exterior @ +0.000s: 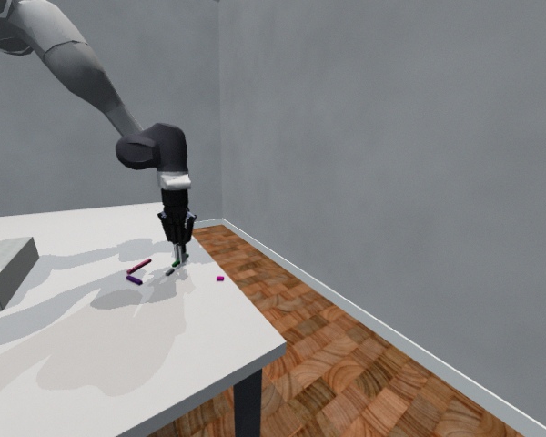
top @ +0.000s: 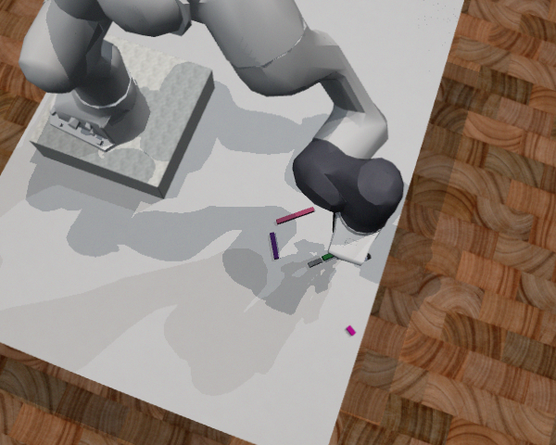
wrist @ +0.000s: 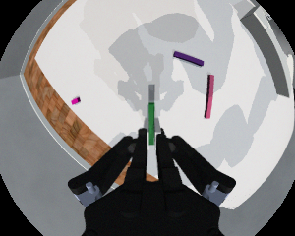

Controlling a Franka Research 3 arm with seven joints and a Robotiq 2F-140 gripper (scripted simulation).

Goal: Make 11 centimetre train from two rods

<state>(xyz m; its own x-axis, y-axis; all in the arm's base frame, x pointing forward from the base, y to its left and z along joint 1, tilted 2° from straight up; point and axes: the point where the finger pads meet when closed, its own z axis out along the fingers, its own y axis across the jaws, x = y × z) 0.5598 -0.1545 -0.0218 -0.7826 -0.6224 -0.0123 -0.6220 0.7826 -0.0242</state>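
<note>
Right now my hand is 3 cm above the green rod. Also, from my hand: grey rod 5 cm behind, 4 cm to the right, 4 cm below; then pink rod 12 cm behind, 6 cm to the left, 4 cm below; then purple rod 14 cm behind, 4 cm below, 2 cm to the right.
</note>
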